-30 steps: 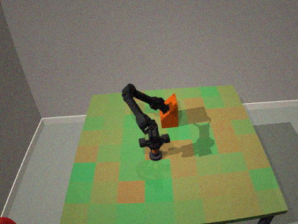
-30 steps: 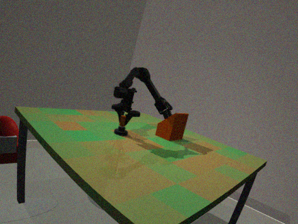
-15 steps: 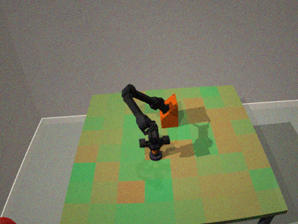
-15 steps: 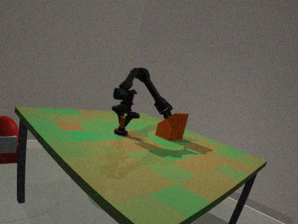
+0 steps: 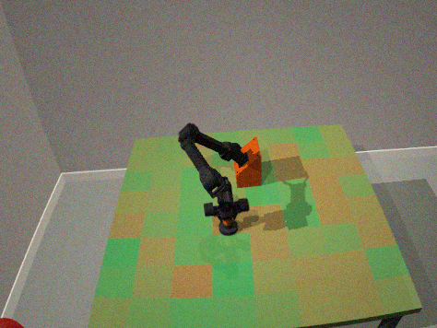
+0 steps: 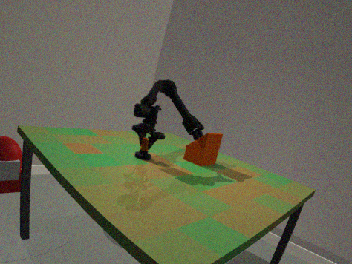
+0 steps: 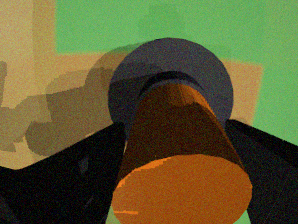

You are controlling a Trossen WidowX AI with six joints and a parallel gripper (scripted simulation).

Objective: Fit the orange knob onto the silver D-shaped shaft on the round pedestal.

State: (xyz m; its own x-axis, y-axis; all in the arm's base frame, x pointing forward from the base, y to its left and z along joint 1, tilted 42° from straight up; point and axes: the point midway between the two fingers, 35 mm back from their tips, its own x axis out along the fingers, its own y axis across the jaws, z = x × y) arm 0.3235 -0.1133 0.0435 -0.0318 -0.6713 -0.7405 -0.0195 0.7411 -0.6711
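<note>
The round pedestal lies 2 cm below my gripper tip. The rest, counted from my gripper tip: orange knob 3 cm above.
</note>
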